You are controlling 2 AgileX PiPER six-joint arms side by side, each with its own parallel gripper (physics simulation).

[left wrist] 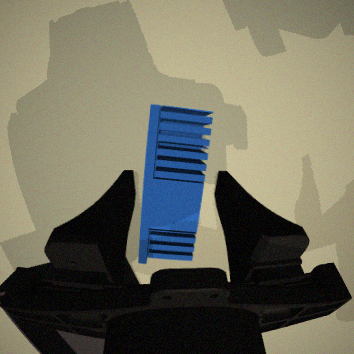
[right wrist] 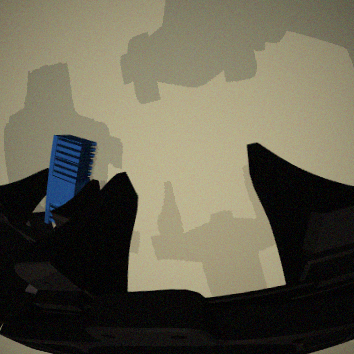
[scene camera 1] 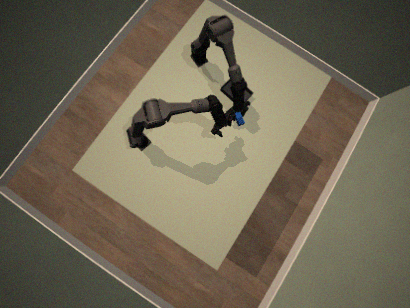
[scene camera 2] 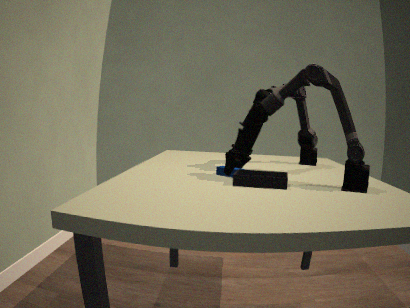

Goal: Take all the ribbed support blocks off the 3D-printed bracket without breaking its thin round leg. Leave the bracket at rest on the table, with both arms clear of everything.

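Note:
The blue bracket with its ribbed support blocks point(scene camera 1: 239, 118) point(scene camera 2: 223, 171) point(left wrist: 172, 200) point(right wrist: 67, 170) lies on the table. In the left wrist view, a long ribbed section is at its upper end and a shorter one at its lower end, with a plain stretch between. The thin round leg cannot be made out. My left gripper point(left wrist: 175, 181) is open, its fingers on either side of the bracket's lower half with gaps at both sides. My right gripper point(scene camera 1: 224, 127) point(right wrist: 187, 172) is open, with no object between its fingers, beside the left gripper.
A black open box point(scene camera 1: 227, 88) point(scene camera 2: 260, 180) stands on the table point(scene camera 1: 190, 220) point(scene camera 2: 150, 200) under the left forearm. In the right wrist view, the left gripper's fingers are close beside the right gripper's left-hand finger. Arm shadows lie across the table.

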